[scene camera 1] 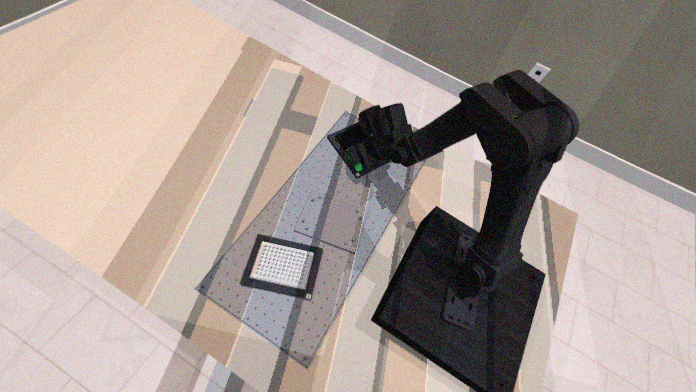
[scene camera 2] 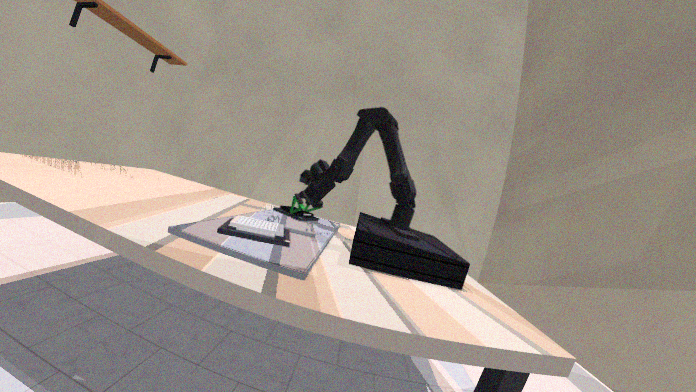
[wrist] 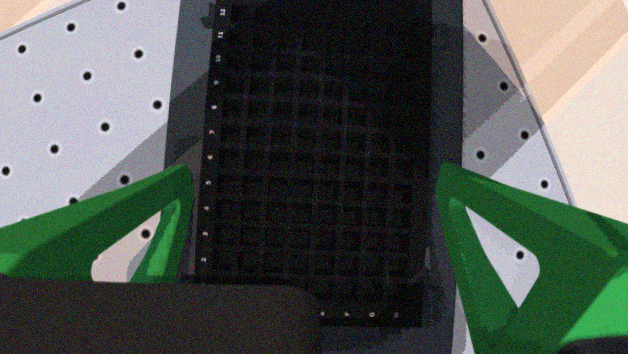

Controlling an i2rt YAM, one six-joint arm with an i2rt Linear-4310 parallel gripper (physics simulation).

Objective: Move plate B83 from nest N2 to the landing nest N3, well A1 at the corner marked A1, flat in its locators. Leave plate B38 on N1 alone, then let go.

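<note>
A black multiwell plate [wrist: 315, 200] lies in a dark nest [scene camera 1: 357, 174] [wrist: 447, 100] at the far end of the breadboard. Its column numbers run up the left edge in the wrist view; a dark part hides its A1 corner. My gripper [scene camera 1: 353, 159] [scene camera 2: 304, 212] [wrist: 314, 177] is open, its green fingertips low beside the plate's two long sides, with narrow gaps showing. A white plate [scene camera 1: 282, 265] [scene camera 2: 257, 226] sits in a second dark nest [scene camera 1: 313, 277] [scene camera 2: 285, 238]. Between them lies a flat see-through nest [scene camera 1: 325, 242] with small pins and no plate. Plate and nest names are unreadable.
The perforated breadboard [scene camera 1: 270, 320] [scene camera 2: 295, 267] bears all three nests. The arm's black base block [scene camera 1: 410, 310] [scene camera 2: 405, 260] stands beside it. A wooden wall shelf [scene camera 2: 135, 32] is high at the back left. Striped shadows cross the table.
</note>
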